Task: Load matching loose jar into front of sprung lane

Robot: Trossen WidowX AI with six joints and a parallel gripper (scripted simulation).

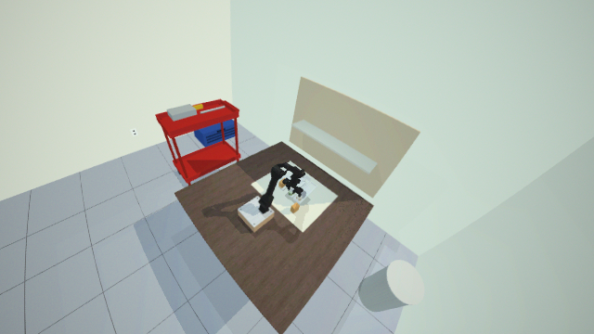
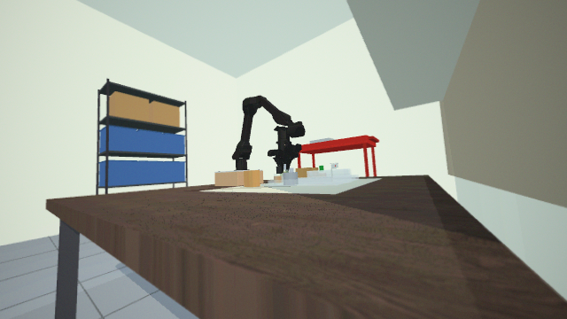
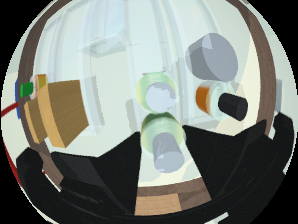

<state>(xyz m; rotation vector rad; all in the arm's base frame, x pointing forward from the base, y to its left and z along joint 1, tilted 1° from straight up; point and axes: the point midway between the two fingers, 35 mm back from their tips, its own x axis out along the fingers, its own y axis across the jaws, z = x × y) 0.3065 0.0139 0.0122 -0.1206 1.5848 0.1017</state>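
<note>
My gripper tip is now 9 cm short of the grey cylinder, 7 cm to the left of it and 3 cm above it. Also, from my gripper tip: clear sprung lane 16 cm ahead, 5 cm to the left, 4 cm below.
</note>
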